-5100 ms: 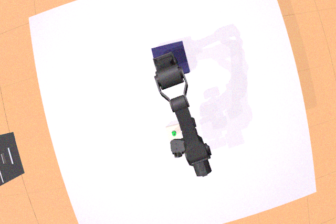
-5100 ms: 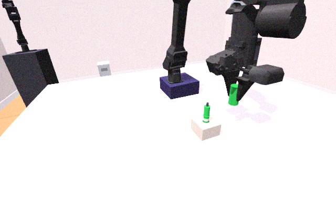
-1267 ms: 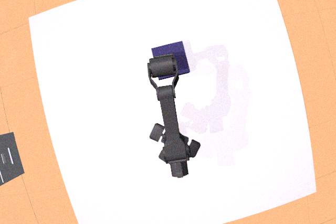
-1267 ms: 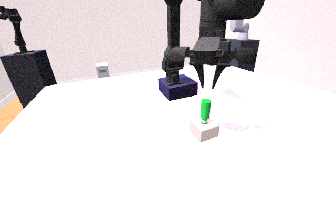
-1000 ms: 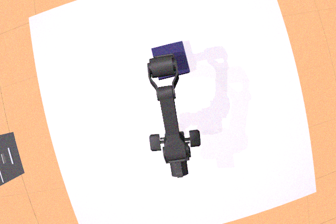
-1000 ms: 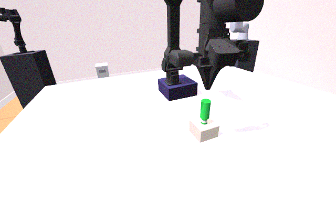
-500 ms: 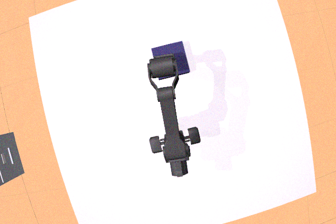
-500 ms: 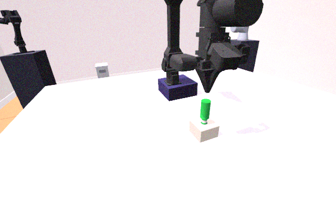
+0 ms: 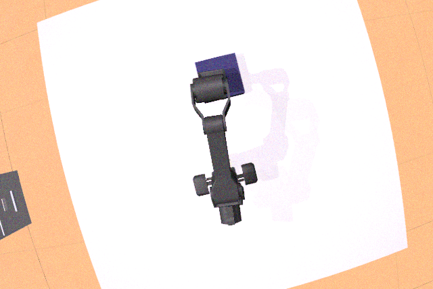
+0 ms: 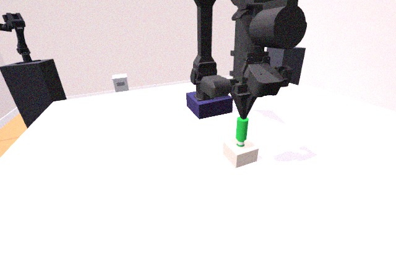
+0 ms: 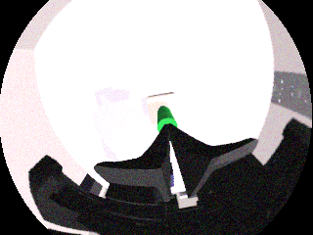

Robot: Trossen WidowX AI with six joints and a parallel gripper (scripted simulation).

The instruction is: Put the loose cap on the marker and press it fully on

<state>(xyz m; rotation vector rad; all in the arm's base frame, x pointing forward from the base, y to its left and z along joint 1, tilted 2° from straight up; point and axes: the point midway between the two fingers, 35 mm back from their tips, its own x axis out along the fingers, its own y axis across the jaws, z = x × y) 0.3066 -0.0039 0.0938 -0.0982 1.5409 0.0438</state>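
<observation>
Right now my gripper tip is 3 cm above the green cap. From my gripper tip the other things lie so: pale holder block: 9 cm below.
</observation>
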